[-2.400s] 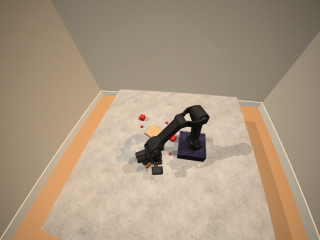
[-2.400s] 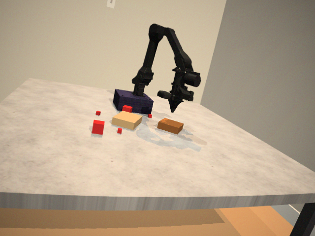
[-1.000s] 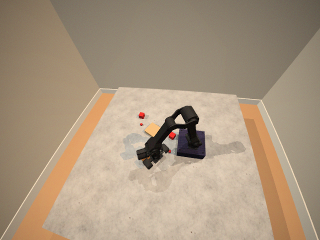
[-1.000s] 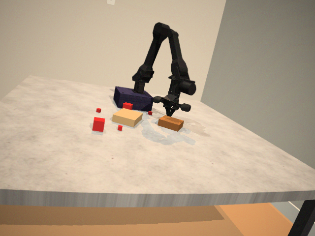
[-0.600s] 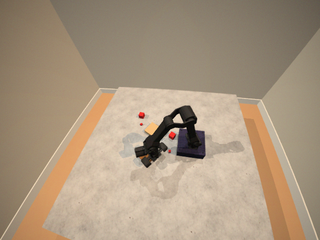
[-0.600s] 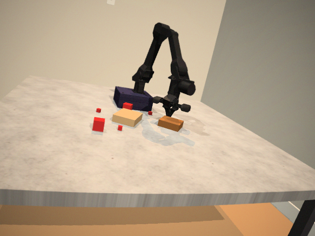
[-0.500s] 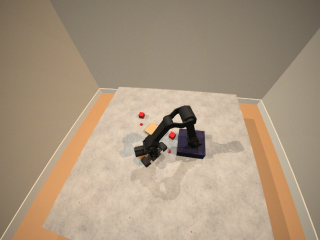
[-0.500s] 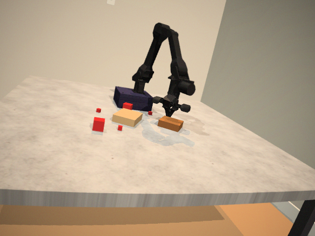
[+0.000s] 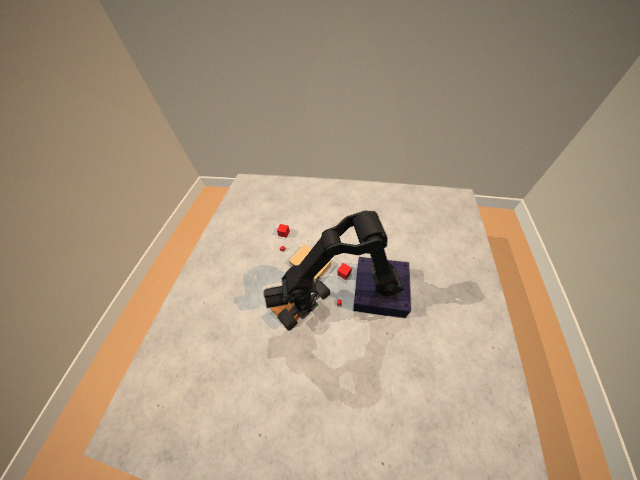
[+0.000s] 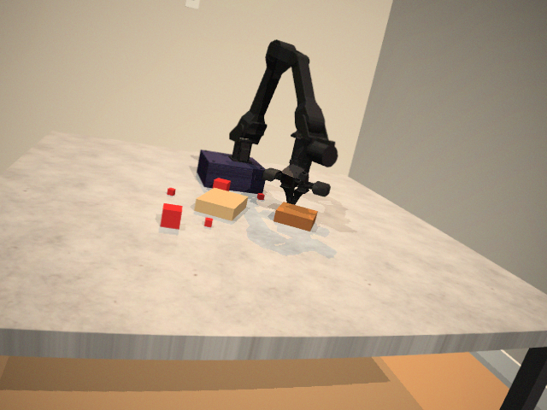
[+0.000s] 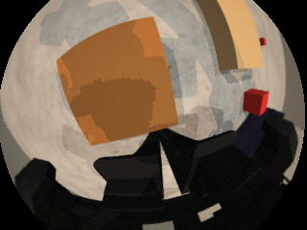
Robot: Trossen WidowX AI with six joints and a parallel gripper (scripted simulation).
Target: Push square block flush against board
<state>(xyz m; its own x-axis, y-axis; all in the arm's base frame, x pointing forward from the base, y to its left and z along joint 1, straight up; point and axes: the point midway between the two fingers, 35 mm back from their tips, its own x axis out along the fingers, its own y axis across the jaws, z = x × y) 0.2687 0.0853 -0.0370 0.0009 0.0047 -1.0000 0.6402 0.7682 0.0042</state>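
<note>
My gripper tip is 7 cm short of the square block, 1 cm to the left of it and 1 cm below it. Also, from my gripper tip: board (20 cm to the right, 2 cm ahead, 1 cm above).
</note>
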